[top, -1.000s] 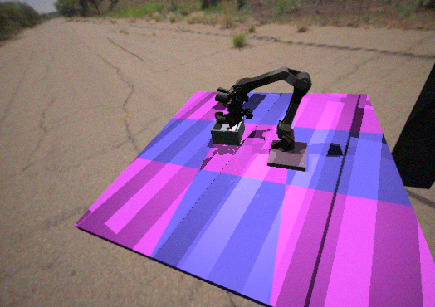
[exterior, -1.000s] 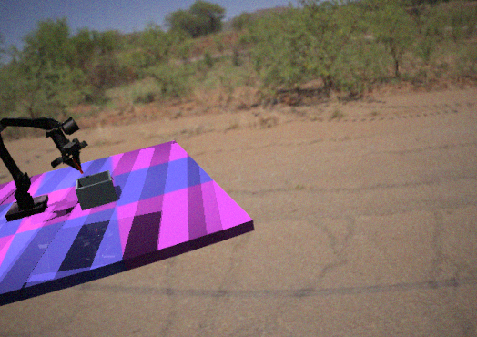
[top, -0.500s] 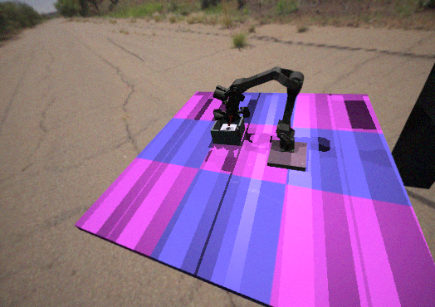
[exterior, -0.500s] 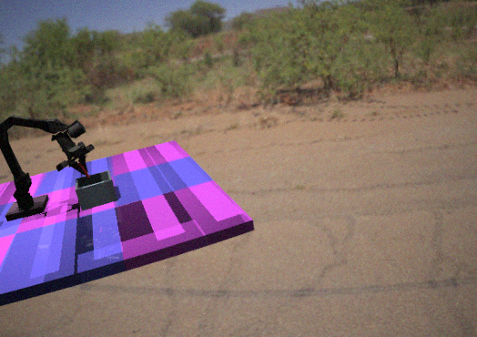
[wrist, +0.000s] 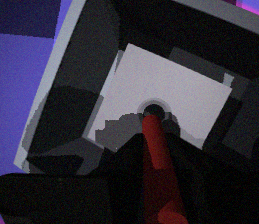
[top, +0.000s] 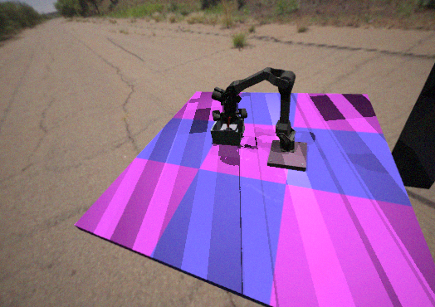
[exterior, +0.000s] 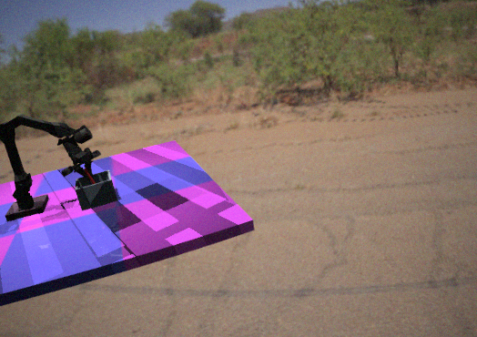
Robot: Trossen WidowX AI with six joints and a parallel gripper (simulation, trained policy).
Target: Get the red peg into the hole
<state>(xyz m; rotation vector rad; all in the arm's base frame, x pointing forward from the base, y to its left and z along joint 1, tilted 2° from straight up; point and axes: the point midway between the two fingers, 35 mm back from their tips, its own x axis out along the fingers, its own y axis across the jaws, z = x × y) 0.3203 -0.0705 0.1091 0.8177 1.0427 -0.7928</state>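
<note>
Now: gripper tip 20 mm below the red peg. Also, from my gripper tip: box 10 mm ahead, 10 mm to the right, 70 mm below; then plate 10 mm ahead, 10 mm to the right, 50 mm below.
</note>
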